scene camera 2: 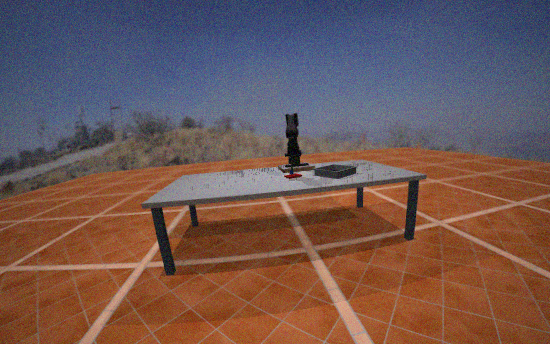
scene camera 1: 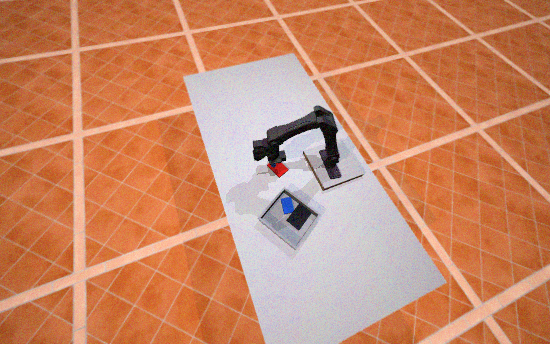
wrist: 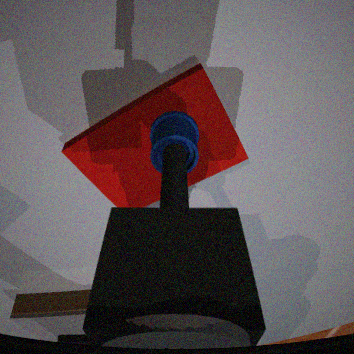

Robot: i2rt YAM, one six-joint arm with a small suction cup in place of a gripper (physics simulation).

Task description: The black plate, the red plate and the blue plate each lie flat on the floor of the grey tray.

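Places are measured from the arm's base along level axes (x ahead, y left, z up), in centimetres.
Pixels of known places: end effector, tool point: [scene camera 2: 291,174] [scene camera 1: 273,165] [wrist: 174,133]; arm's base, origin of the base link: [scene camera 2: 296,165] [scene camera 1: 329,163].
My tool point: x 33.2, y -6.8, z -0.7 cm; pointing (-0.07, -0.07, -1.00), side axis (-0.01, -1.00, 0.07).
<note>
Ahead of a thing's pixels: the offset from my tool point to its top centre. Level surfaces: height alone.
The red plate @[dz -1.4, dx -2.5, dy +1.1 cm] [scene camera 1: 280,170] [scene camera 2: 293,175] [wrist: 105,165] lies flat on the table top, outside the tray. My suction cup [scene camera 1: 272,164] [scene camera 2: 291,169] [wrist: 174,140] sits over the plate's middle, very close above it or touching; suction is off and nothing is lifted. The grey tray @[dz +2.5, dx -0.6, dy +32.3 cm] [scene camera 1: 278,235] [scene camera 2: 335,172] stands a short way nearer the front of the table. Inside it the blue plate @[dz -1.2, dx -1.8, dy +25.3 cm] [scene camera 1: 287,205] and the black plate @[dz -0.2, dx -6.2, dy +32.8 cm] [scene camera 1: 299,216] lie flat on its floor, side by side.
The arm's base stands on a thin wooden board [scene camera 1: 349,170] [wrist: 49,303] to the right of the red plate. The grey table @[dz -2.5 cm] [scene camera 1: 239,102] [scene camera 2: 239,185] stands on an orange tiled floor.
</note>
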